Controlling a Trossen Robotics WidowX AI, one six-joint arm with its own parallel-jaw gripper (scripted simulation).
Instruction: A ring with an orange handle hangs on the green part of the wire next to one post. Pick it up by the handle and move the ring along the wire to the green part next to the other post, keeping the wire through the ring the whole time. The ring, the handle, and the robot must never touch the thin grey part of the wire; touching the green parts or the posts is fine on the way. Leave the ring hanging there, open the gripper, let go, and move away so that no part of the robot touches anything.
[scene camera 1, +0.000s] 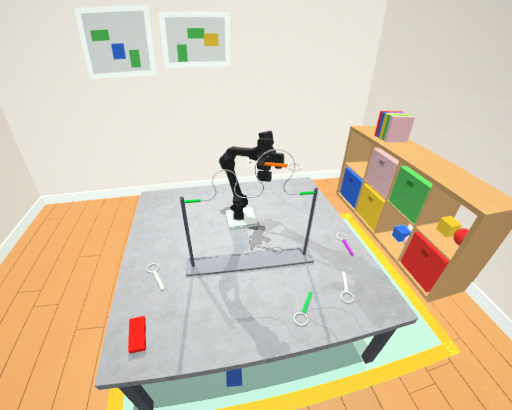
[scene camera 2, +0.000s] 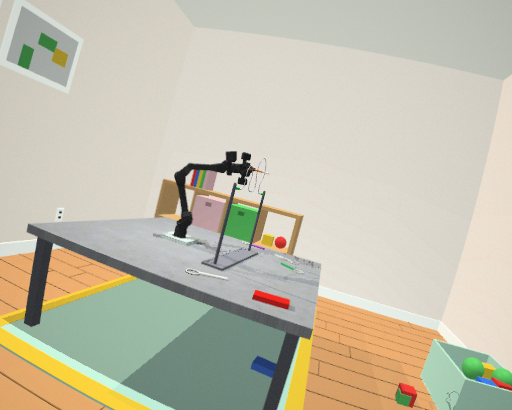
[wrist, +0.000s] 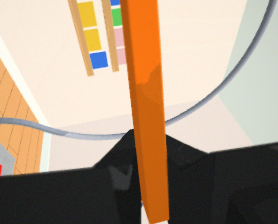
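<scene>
Scene camera 1 shows me my gripper (scene camera 1: 260, 166). When I look through the wrist view, I can see the gripper (wrist: 141, 136) there as well.
</scene>
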